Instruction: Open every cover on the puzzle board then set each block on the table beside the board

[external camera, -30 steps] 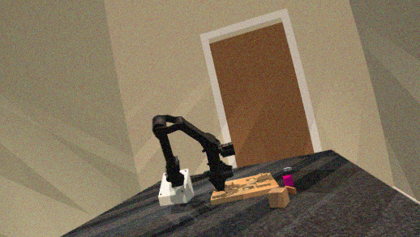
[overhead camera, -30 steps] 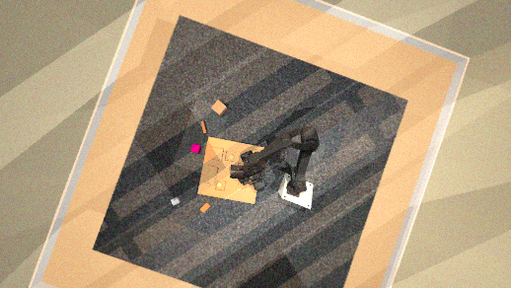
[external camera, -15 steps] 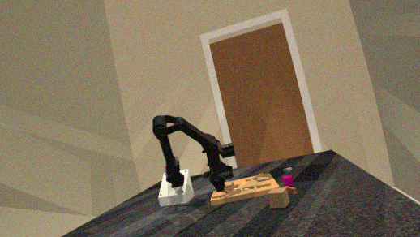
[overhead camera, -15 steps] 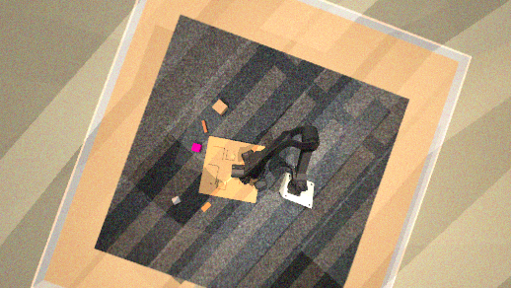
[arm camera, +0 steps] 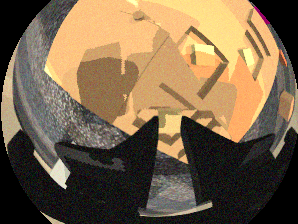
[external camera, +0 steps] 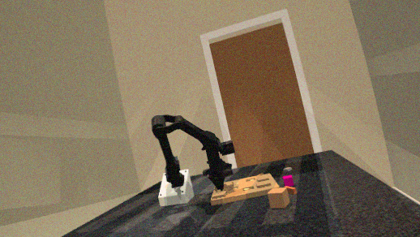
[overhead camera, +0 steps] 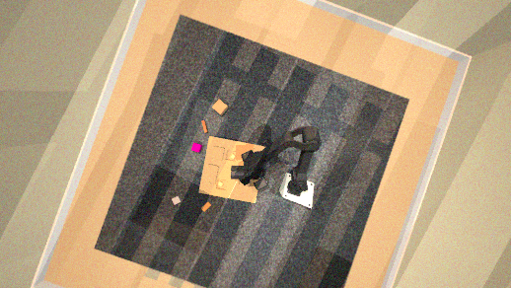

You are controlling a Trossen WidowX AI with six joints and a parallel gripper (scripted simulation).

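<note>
Right now the tan wooden puzzle board is 11 cm ahead of my gripper tip, 3 cm to the left of it and 1 cm below it. Also, from my gripper tip: tan cube (27 cm ahead, 23 cm to the right); magenta block (31 cm ahead, 1 cm below); orange block (31 cm ahead, 12 cm to the right, 2 cm below).
</note>
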